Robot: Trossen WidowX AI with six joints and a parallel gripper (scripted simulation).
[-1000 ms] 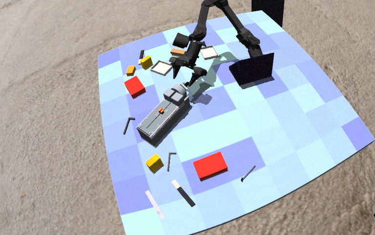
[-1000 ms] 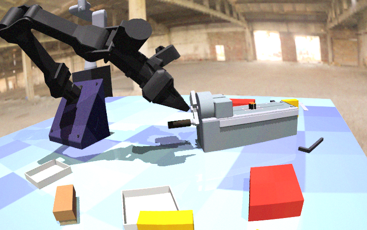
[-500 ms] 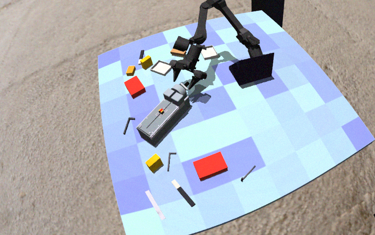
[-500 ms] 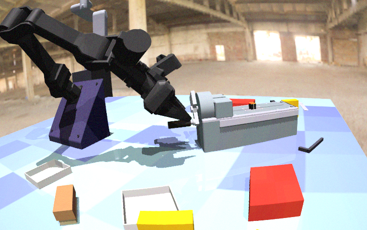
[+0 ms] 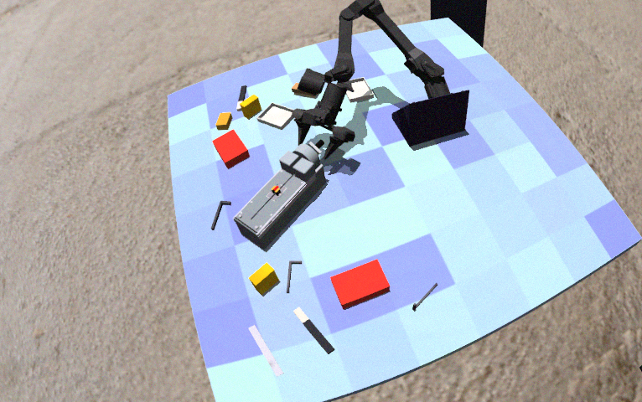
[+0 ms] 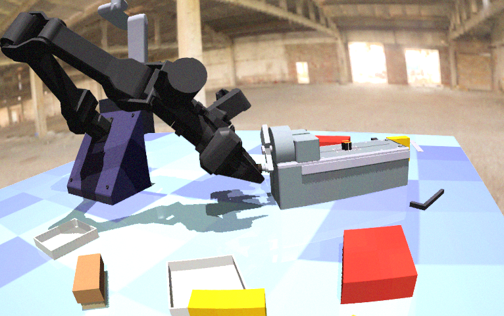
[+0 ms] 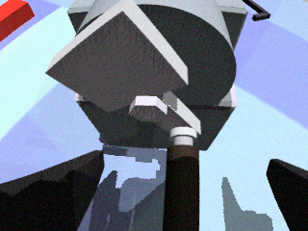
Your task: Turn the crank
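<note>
Right now the dark crank handle is 2 cm behind my gripper tip, 1 cm to the right of it and 1 cm above it. Round my gripper tip: red pointer 13 cm ahead, 10 cm to the left, 2 cm above; tan block 33 cm to the right, 9 cm behind, 5 cm below.
</note>
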